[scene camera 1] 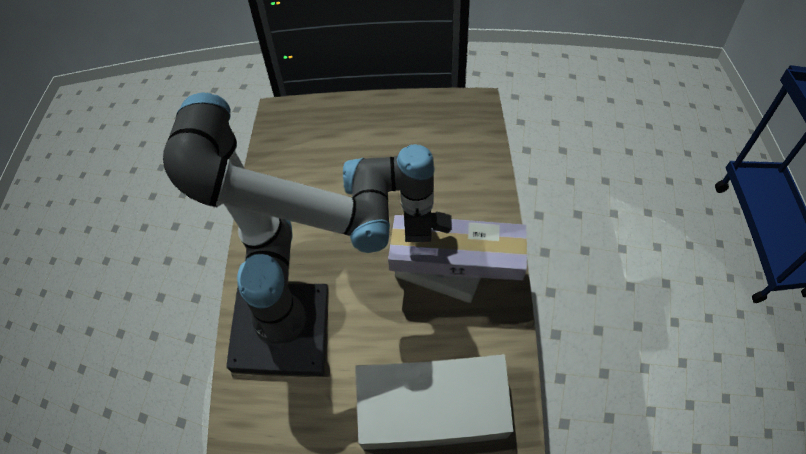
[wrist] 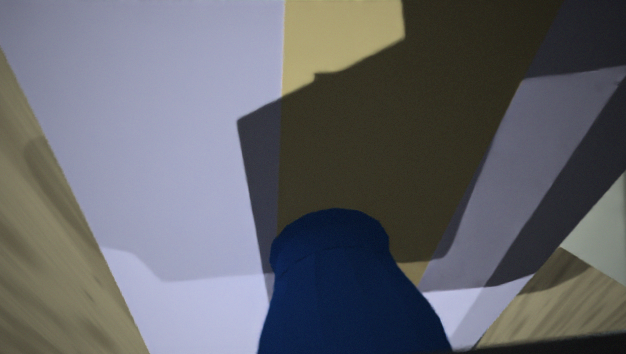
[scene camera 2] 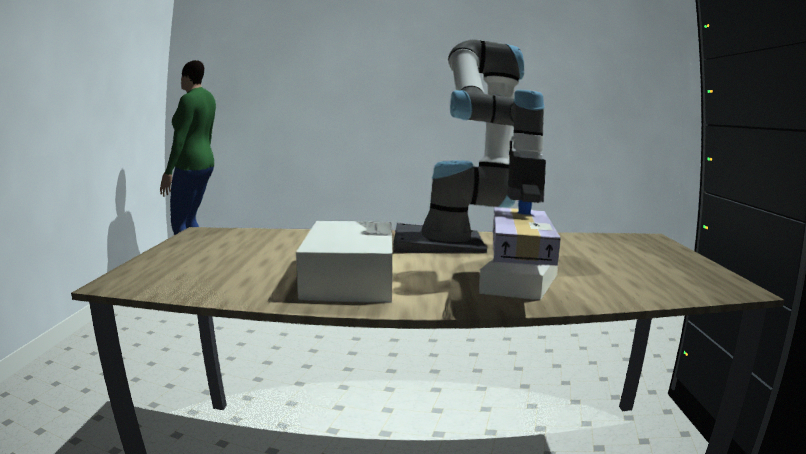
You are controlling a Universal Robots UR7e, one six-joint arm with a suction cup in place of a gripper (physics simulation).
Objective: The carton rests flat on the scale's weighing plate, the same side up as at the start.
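Frame: origin at the arm's base, x ahead, y left, z up, level; metres.
Seen in the pictures: hand at its tool point: (wrist: 325,228); arm's base at its link origin: (scene camera 1: 279,319) (scene camera 2: 446,236).
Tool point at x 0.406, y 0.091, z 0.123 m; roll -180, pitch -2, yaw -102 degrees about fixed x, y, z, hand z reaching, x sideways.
Note:
Pixels of each thing's middle, then the offset from my tool point to it. Level surfaces: height alone.
- lilac carton at the middle of its body: (scene camera 2: 522,233) (scene camera 1: 459,247) 0.097 m ahead, 0.042 m right, 0.015 m down
- low pale block at the middle of its body: (scene camera 2: 522,269) (scene camera 1: 442,261) 0.061 m ahead, 0.022 m right, 0.110 m down
- large white box at the middle of its body: (scene camera 2: 349,257) (scene camera 1: 433,404) 0.056 m back, 0.414 m right, 0.093 m down
- wooden table at its surface level: 0.146 m down
The lilac carton (scene camera 1: 496,261) (scene camera 2: 526,248) (wrist: 165,150), with yellow tape, is level, its printed arrows pointing up. My suction gripper (scene camera 1: 417,239) (scene camera 2: 525,212) (wrist: 330,220) is shut on its top, near the left end in scene camera 1. A low pale block (scene camera 1: 450,285) (scene camera 2: 510,286) (wrist: 602,235), which looks like the scale, is below the carton, turned at an angle to it. The carton overhangs it on the right in scene camera 1 and appears to hang a little above it. The carton hides the weighing plate, so contact cannot be confirmed.
A large white box (scene camera 1: 437,403) (scene camera 2: 344,276) stands on the wooden table (scene camera 1: 383,124) (scene camera 2: 225,265), in front of the carton in scene camera 1. A black rack (scene camera 1: 360,47) (scene camera 2: 750,107) is beyond the table, a blue cart (scene camera 1: 750,165) to the right. A person (scene camera 2: 194,129) stands behind the table.

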